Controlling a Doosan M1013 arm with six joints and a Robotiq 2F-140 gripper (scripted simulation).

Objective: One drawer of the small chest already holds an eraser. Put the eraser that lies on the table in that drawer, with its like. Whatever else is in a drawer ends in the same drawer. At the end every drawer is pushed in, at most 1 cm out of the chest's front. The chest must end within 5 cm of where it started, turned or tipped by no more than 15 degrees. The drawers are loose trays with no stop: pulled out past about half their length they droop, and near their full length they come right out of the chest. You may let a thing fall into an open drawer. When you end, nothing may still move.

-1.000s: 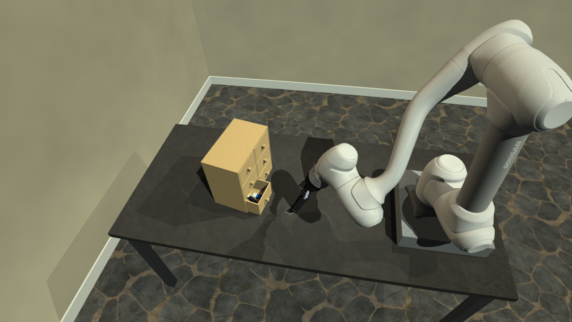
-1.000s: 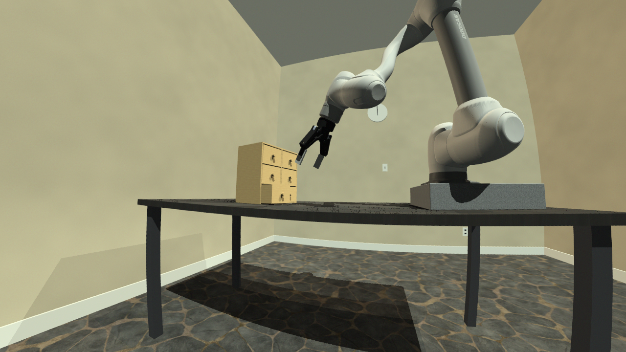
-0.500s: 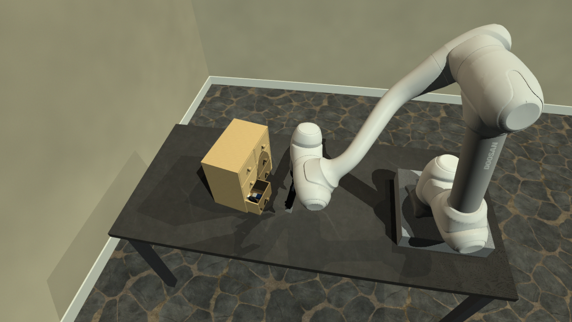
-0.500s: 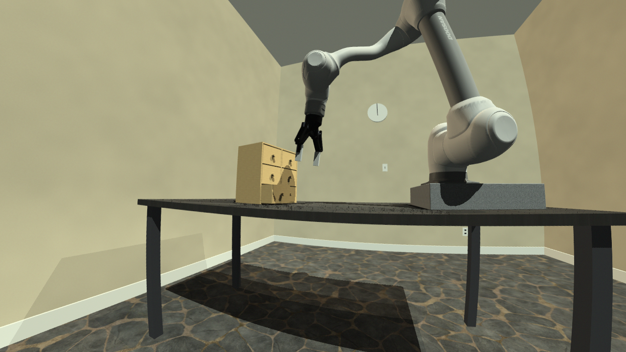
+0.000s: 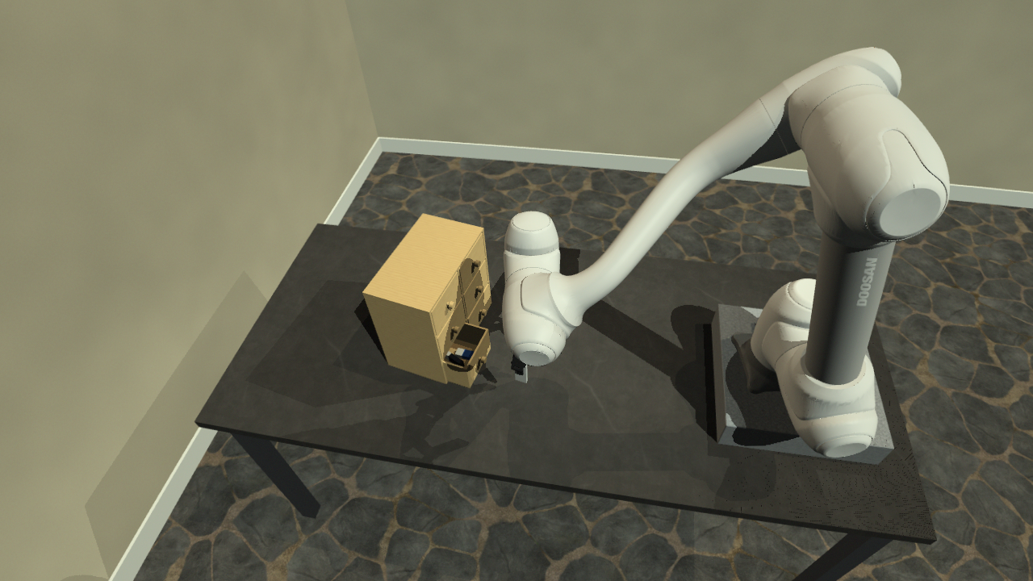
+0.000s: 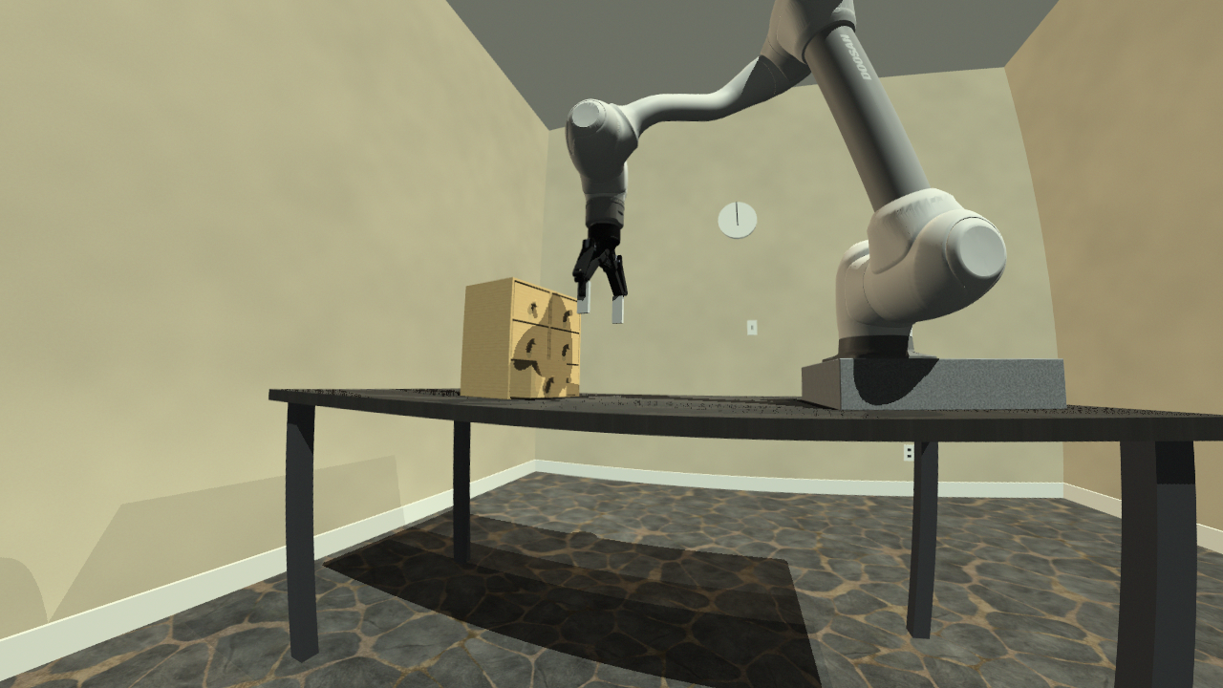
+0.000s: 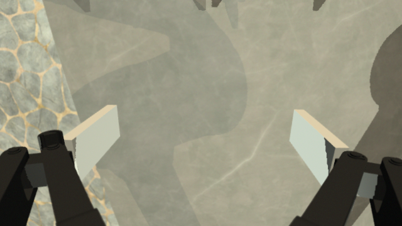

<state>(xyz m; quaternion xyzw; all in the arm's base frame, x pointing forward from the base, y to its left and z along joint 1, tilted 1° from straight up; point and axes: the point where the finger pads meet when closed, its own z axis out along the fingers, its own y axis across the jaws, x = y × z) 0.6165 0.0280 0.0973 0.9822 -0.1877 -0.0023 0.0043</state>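
Now: the blue eraser 19 cm ahead of my hand, 13 cm to the right of it and 18 cm below it.
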